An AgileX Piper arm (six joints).
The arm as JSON. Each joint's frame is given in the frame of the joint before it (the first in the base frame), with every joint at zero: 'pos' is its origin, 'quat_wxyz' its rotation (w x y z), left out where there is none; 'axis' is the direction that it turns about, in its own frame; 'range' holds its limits. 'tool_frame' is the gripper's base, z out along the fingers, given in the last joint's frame.
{
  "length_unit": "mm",
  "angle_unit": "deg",
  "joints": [
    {
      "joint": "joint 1",
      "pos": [
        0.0,
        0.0,
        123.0
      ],
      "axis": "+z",
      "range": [
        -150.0,
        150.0
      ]
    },
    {
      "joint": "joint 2",
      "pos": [
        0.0,
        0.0,
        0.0
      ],
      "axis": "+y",
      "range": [
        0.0,
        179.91
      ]
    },
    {
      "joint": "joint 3",
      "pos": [
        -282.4,
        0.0,
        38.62
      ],
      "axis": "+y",
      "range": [
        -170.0,
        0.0
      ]
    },
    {
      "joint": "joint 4",
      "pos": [
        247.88,
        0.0,
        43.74
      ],
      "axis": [
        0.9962,
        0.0,
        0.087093
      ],
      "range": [
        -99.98,
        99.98
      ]
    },
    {
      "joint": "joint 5",
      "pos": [
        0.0,
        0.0,
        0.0
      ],
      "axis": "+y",
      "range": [
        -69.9,
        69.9
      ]
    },
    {
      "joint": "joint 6",
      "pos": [
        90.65,
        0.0,
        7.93
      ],
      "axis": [
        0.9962,
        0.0,
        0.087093
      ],
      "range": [
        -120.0,
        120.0
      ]
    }
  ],
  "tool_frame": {
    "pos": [
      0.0,
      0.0,
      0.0
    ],
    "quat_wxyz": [
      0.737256,
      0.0,
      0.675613,
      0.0
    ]
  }
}
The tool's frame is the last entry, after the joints.
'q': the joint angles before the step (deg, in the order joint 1, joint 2, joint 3, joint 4, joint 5, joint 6). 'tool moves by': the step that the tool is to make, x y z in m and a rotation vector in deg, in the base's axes. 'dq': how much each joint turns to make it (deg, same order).
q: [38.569 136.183 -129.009 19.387 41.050 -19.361]
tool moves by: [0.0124 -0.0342 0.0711 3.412 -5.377 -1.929]
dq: [-3.882 -3.082 -8.788 -0.293 5.861 -0.067]
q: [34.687 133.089 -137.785 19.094 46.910 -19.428]
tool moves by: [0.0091 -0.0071 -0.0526 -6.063 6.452 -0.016]
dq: [-1.165 1.858 6.144 -0.391 1.115 -1.316]
